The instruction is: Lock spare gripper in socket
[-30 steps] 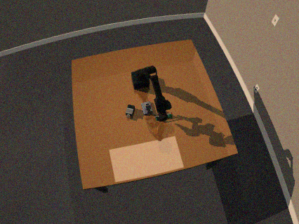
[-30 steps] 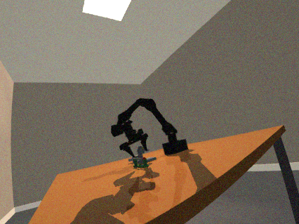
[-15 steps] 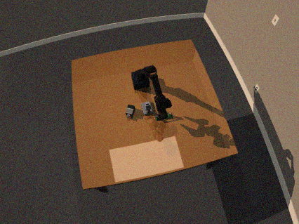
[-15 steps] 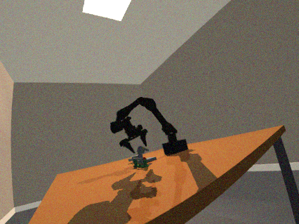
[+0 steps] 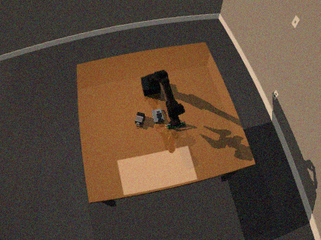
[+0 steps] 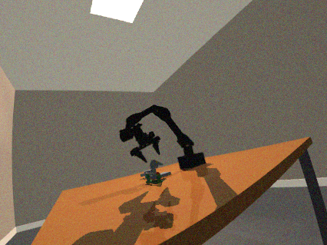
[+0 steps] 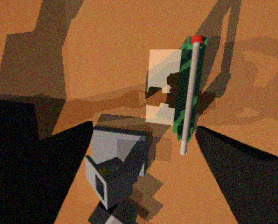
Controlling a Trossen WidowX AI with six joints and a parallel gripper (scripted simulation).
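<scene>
My gripper tip is 24 cm to the left of the spare gripper, 10 cm above it and 7 cm past it. The rest, counted from my gripper tip: mount: 9 cm to the right, 7 cm below, 6 cm behind; green piece: 10 cm below, 4 cm ahead, 2 cm to the left.
</scene>
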